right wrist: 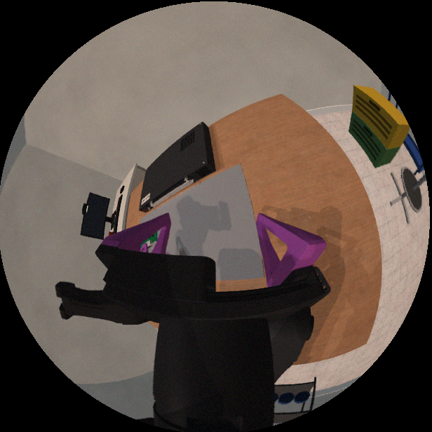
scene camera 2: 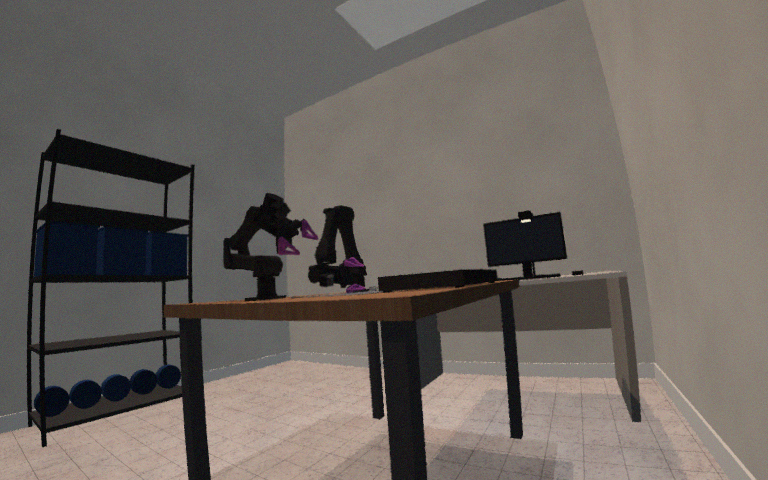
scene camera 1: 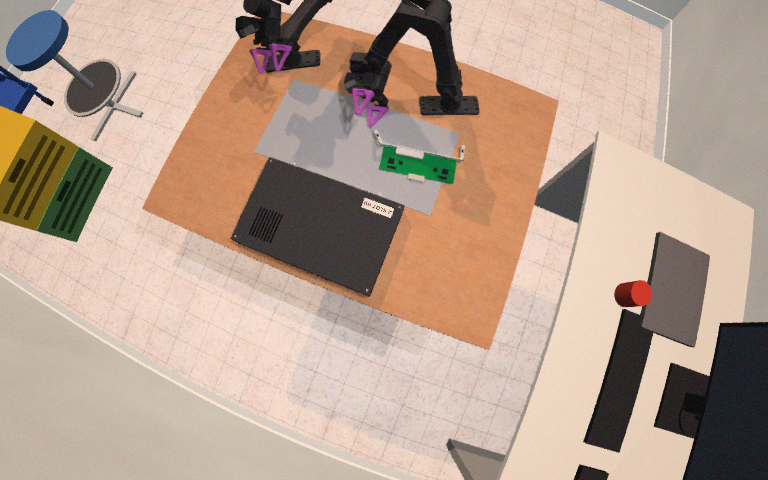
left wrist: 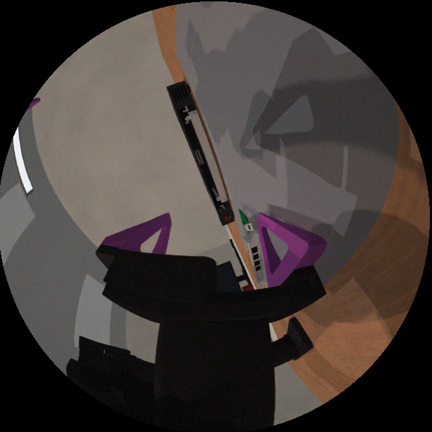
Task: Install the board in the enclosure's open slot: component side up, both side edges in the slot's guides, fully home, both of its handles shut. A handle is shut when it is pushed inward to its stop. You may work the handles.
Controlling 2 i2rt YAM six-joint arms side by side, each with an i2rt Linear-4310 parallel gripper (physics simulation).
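Frame: origin at the left arm's base, x ahead, y left, z up, level; centimetres.
Where they show: left gripper, fingertip midpoint: [scene camera 2: 364, 277] [scene camera 1: 364, 120]; right gripper, fingertip midpoint: [scene camera 2: 308, 245] [scene camera 1: 269, 72]; left arm's base at its link origin: [scene camera 2: 359, 291] [scene camera 1: 449, 106]; right arm's base at its link origin: [scene camera 2: 266, 299] [scene camera 1: 292, 61].
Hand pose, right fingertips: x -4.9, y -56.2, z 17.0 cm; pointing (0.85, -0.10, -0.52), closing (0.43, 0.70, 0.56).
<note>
Things, the pixels of their top centre, and the offset from my right fingertips. "pt": a spot on its surface instead. Level surfaces: height alone.
- green board at a spot on its surface: [scene camera 1: 417, 165] pt dx +26.7, dy +43.5, dz -16.4 cm
- grey mat at its surface level: dz -16.8 cm
- black enclosure at its top centre: [scene camera 1: 316, 219] [scene camera 2: 442, 273] dx +43.6, dy +12.9, dz -12.0 cm
The green board [scene camera 1: 417, 165] [left wrist: 243, 216] lies component side up on the grey mat [scene camera 1: 334, 121] in scene camera 1. Its two white handles [scene camera 1: 377, 137] [scene camera 1: 462, 152] angle outward at the ends of its front strip. The black enclosure [scene camera 1: 320, 226] [scene camera 2: 436, 279] [right wrist: 177, 162] lies beside the mat; its slotted front shows in the left wrist view [left wrist: 197, 152]. My left gripper [scene camera 1: 369, 108] [scene camera 2: 355, 275] [left wrist: 213, 217] is open and empty, low over the mat near the board's left handle in the picture. My right gripper [scene camera 1: 270, 58] [scene camera 2: 297, 237] [right wrist: 213, 217] is open and empty, raised near its own base, far from the board.
The wooden table [scene camera 1: 464, 271] [scene camera 2: 294, 309] carries both arm bases. A white desk [scene camera 1: 572, 350] with a red cup [scene camera 1: 633, 293] and a monitor [scene camera 2: 525, 238] stands at the right. Yellow and green crates [scene camera 1: 73, 198] and a blue stool [scene camera 1: 36, 39] stand at the left.
</note>
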